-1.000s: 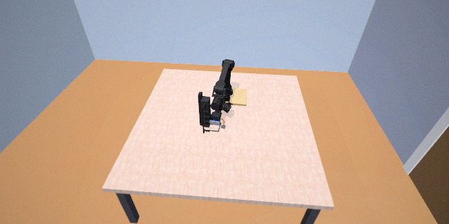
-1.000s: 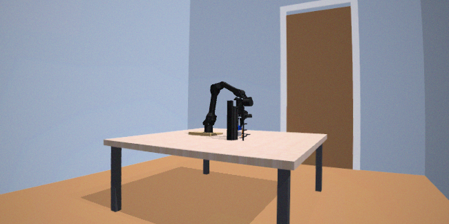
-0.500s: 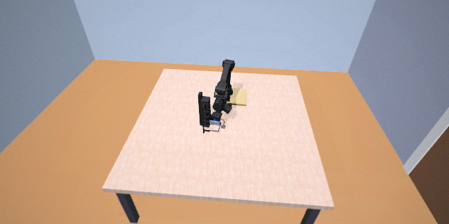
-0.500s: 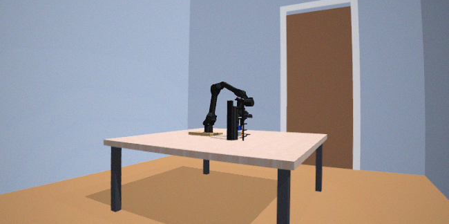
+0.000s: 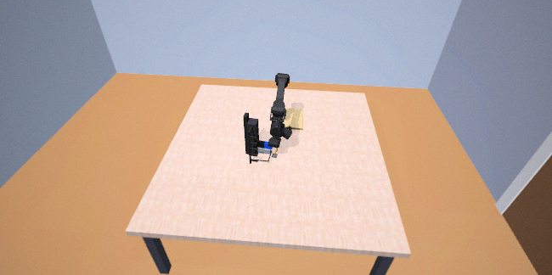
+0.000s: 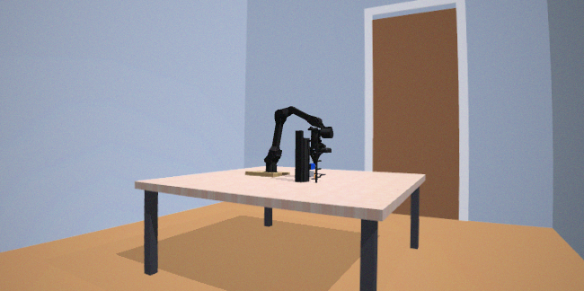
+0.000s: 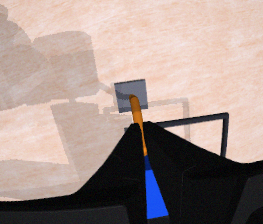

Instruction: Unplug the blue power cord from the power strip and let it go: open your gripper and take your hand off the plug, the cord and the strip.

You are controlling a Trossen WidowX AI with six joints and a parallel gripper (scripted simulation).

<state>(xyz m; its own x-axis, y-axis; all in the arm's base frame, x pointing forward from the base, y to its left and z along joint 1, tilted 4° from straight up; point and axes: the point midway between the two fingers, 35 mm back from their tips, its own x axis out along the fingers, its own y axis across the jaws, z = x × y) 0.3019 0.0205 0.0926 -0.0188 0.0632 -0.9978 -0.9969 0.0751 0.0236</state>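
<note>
My gripper tip is now 60 mm to the left of the blue plug.
</note>
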